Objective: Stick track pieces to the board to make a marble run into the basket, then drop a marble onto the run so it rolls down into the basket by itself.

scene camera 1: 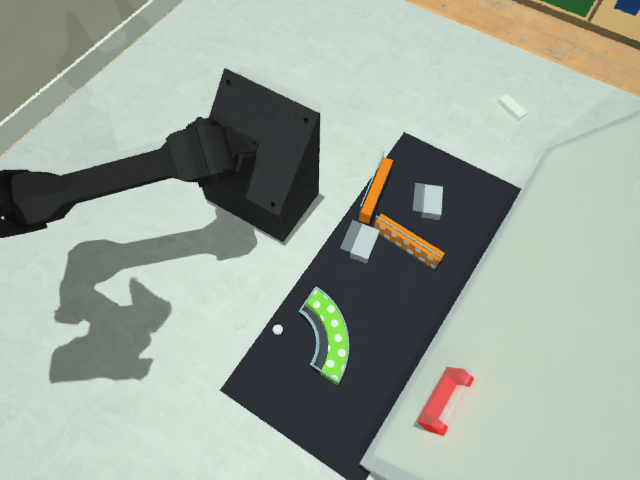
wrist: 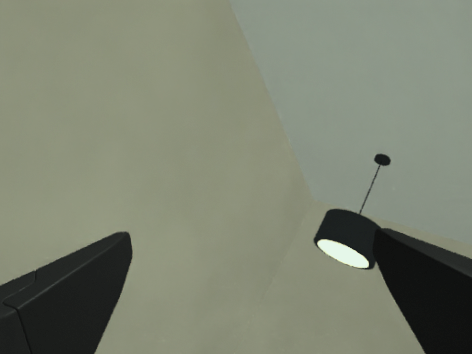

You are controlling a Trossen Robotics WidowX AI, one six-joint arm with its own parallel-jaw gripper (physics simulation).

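Pixels of known places: gripper, fingertip midpoint: (wrist: 253, 242); arm's base, link origin: (scene camera 1: 235, 152).
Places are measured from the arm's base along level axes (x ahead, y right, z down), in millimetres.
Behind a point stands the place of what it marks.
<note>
In the scene view, a curved green track piece (scene camera 1: 337, 338) {x 277, y 145, z 115 mm} with white dots lies on the dark mat (scene camera 1: 382, 330) {x 330, y 90, z 136 mm}. Two straight orange track pieces lie toward the mat's far end: one orange piece (scene camera 1: 376, 191) {x 203, y -119, z 105 mm} at its left edge, the other orange piece (scene camera 1: 410, 242) {x 301, y -55, z 98 mm} with dots beside it. A white marble (scene camera 1: 277, 329) {x 189, y 180, z 120 mm} is at the mat's left edge. The pale board (scene camera 1: 537, 289) {x 481, y -2, z -42 mm} stands at the right, with a red basket (scene camera 1: 439, 400) {x 433, y 183, z -20 mm} on it. My gripper (wrist: 253, 242) {x -146, y 241, z -413 mm} is open and empty in the wrist view, pointing at wall and ceiling; it is outside the scene view.
Two grey-white blocks (scene camera 1: 431, 201) {x 295, y -159, z 116 mm} (scene camera 1: 364, 241) {x 231, y -25, z 116 mm} stand on the mat near the orange pieces. A small white block (scene camera 1: 512, 106) {x 338, y -460, z 128 mm} lies on the table at the upper right. The black arm base (scene camera 1: 273, 149) {x 59, y -23, z -23 mm} stands left of the mat. A black lamp (wrist: 345, 237) hangs in the wrist view.
</note>
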